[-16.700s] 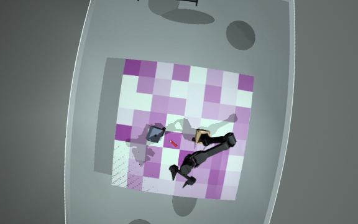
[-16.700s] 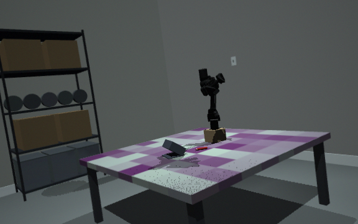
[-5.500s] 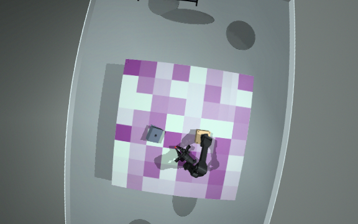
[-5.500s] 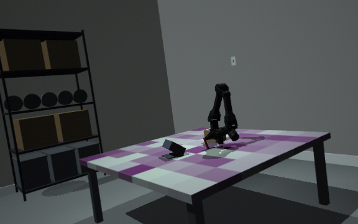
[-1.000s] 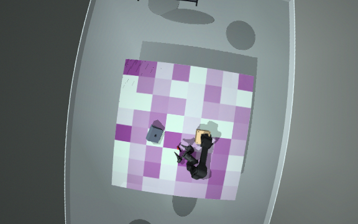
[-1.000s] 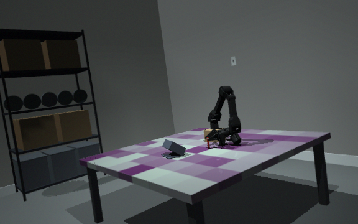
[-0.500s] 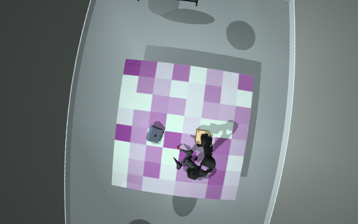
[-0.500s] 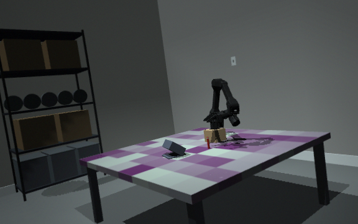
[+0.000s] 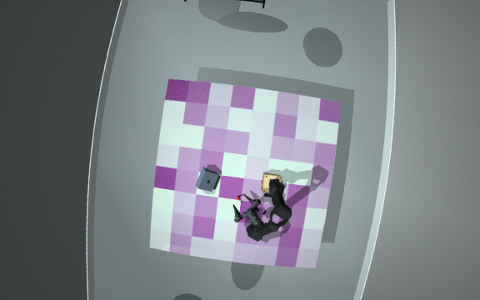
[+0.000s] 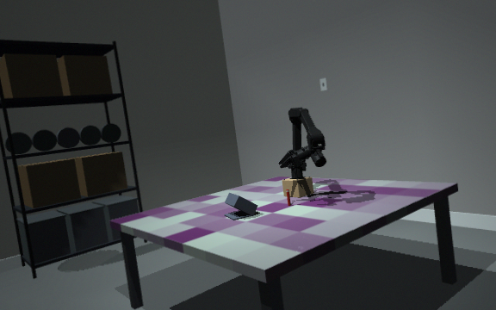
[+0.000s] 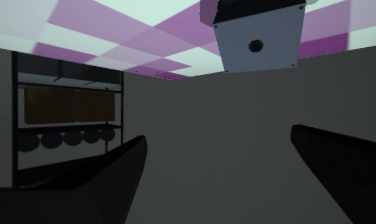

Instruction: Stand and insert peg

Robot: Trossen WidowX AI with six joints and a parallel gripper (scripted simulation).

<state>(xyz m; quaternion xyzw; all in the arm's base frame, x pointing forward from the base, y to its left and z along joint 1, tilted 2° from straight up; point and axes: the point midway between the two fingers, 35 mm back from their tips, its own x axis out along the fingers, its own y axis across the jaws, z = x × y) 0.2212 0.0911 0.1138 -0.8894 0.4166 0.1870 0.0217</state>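
My gripper tip is now 3 cm to the right of the red peg and 15 cm above it. Round my gripper tip: grey sloped panel (21 cm ahead, 10 cm to the right, 15 cm below).
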